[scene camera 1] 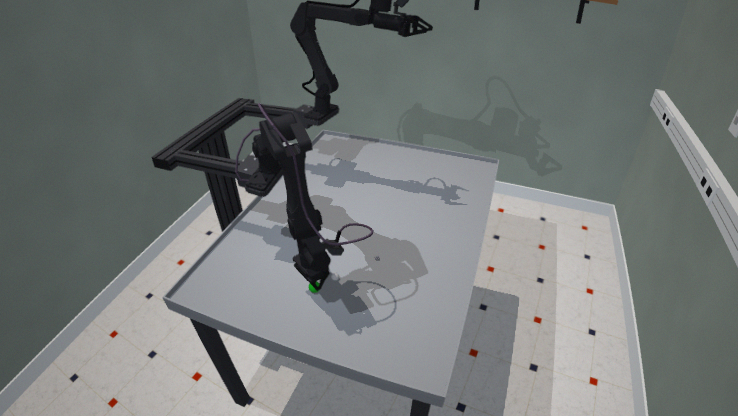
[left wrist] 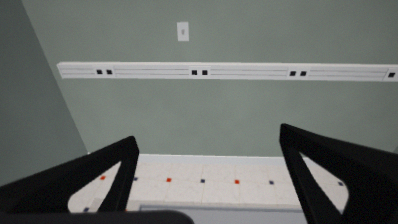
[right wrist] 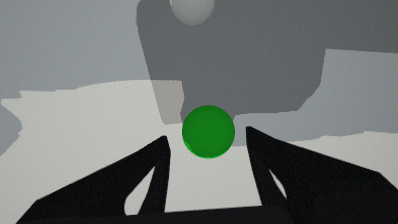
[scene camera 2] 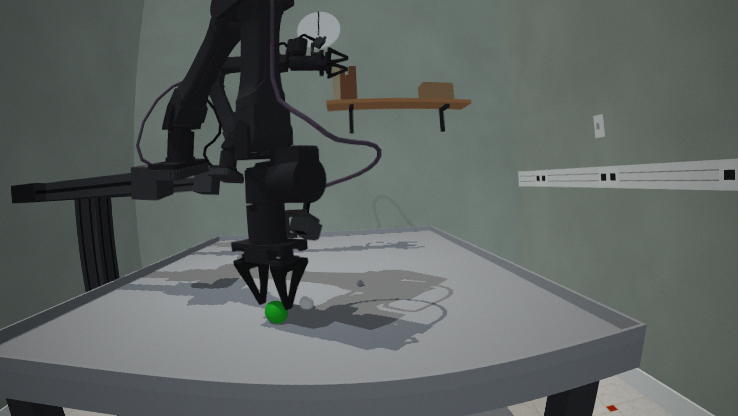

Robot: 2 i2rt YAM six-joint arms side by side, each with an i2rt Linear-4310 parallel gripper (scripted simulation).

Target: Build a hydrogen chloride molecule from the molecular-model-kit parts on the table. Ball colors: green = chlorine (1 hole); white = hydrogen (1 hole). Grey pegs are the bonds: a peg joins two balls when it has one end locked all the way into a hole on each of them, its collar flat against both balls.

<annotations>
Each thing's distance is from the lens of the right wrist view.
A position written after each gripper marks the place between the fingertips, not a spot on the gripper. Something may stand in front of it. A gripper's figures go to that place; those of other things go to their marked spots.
right gripper (right wrist: 206, 139): 0.13 m
green ball (right wrist: 208, 131): 0.12 m
</annotations>
